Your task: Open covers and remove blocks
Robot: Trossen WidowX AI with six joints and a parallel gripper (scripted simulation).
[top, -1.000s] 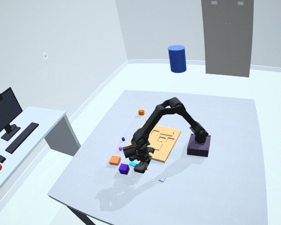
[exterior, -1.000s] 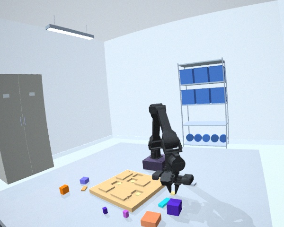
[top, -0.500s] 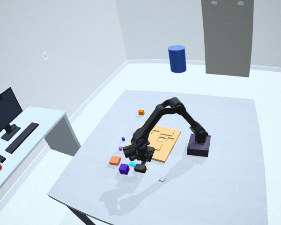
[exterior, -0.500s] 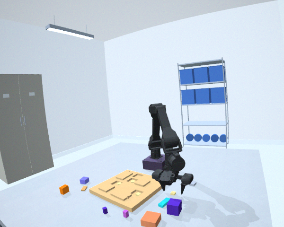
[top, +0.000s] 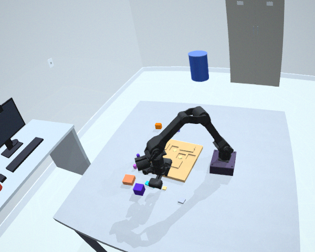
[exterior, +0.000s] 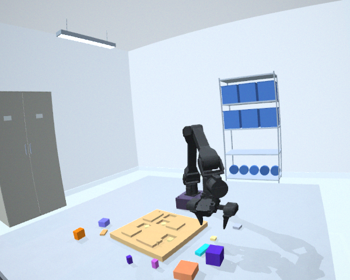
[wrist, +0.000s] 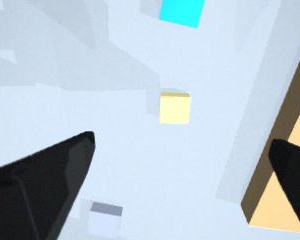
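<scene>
My gripper tip is 230 mm to the left of the puzzle board, 80 mm short of it and 30 mm above it. The rest, counted from my gripper tip: pale grey tile (130 mm behind, 50 mm below, 40 mm to the left); then dark purple cube (110 mm ahead, 80 mm to the left, 30 mm below); then cyan bar (80 mm ahead, 50 mm below, 10 mm to the left).
</scene>
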